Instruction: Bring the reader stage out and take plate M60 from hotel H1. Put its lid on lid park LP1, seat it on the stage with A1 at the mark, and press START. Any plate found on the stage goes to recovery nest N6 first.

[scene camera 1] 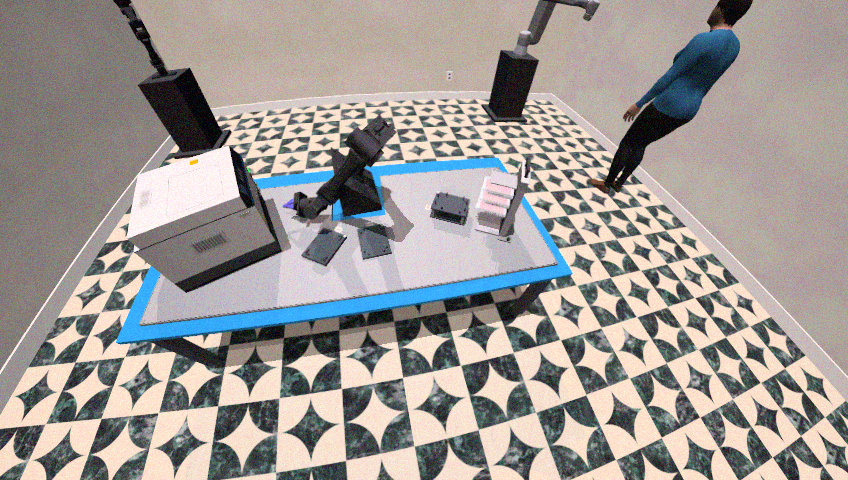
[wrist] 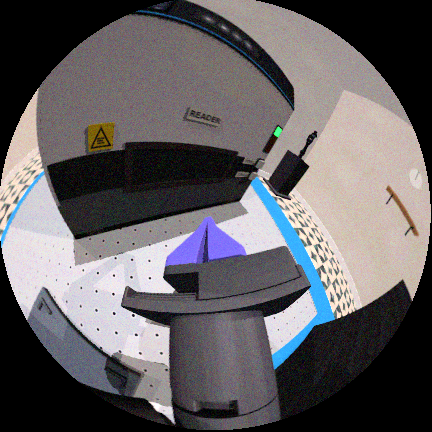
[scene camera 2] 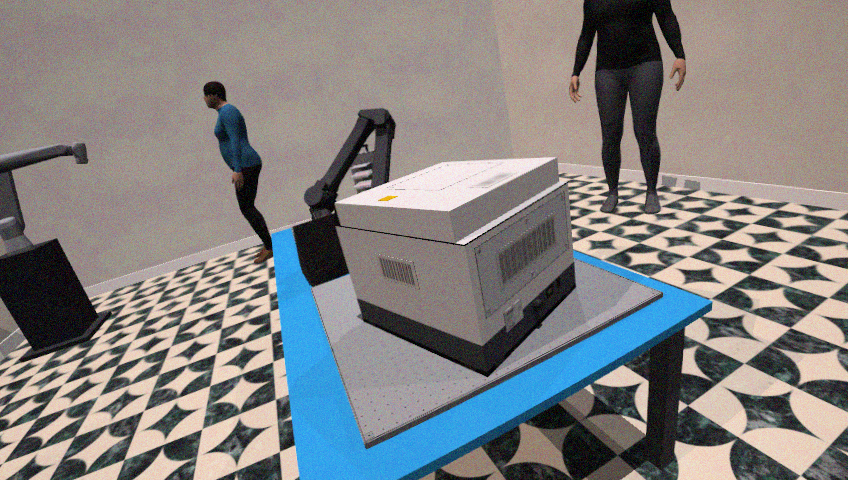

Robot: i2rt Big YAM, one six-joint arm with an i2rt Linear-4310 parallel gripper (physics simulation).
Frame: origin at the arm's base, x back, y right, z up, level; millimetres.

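Seen in the pictures: gripper, fingertip midpoint: (scene camera 1: pixel 283 206) (wrist: pixel 208 221); arm's base, origin of the base link: (scene camera 2: pixel 328 231).
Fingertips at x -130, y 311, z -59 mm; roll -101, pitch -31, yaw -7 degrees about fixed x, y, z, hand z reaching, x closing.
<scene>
Offsets run from my fingertips to a thing's top centre. "pt": to the spot under its first point.
The white and grey reader {dx -98, dy +253, dz +245 mm} (scene camera 1: pixel 208 208) (scene camera 2: pixel 416 267) (wrist: pixel 150 90) stands at the table's left end in scene camera 1. In the wrist view its dark front panel {dx -24, dy +76, dz +46 mm} (wrist: pixel 180 167) faces me, and no stage sticks out of it. Two small buttons (wrist: pixel 259 163) (wrist: pixel 254 176) sit at the panel's right end; a green light {pt dx +134, dy +138, dz +122 mm} (wrist: pixel 278 132) glows above them. My gripper (scene camera 1: pixel 288 204) (wrist: pixel 208 221) is shut and empty, its purple fingertips a little in front of the reader. A grey hotel rack (scene camera 1: pixel 515 208) holds several pale pink plates {dx -155, dy -914, dz +92 mm} (scene camera 1: pixel 495 199); their labels are unreadable.
Two dark flat pads {pt dx -202, dy -180, dz -65 mm} (scene camera 1: pixel 324 246) {pt dx -210, dy -388, dz -66 mm} (scene camera 1: pixel 374 242) lie mid-table; part of one pad (wrist: pixel 75 345) shows at the wrist view's lower left. A dark raised nest block {dx -71, dy -753, dz -1 mm} (scene camera 1: pixel 449 206) stands left of the hotel. The arm's base (scene camera 1: pixel 360 193) is at the table's back edge. People stand beyond the table.
</scene>
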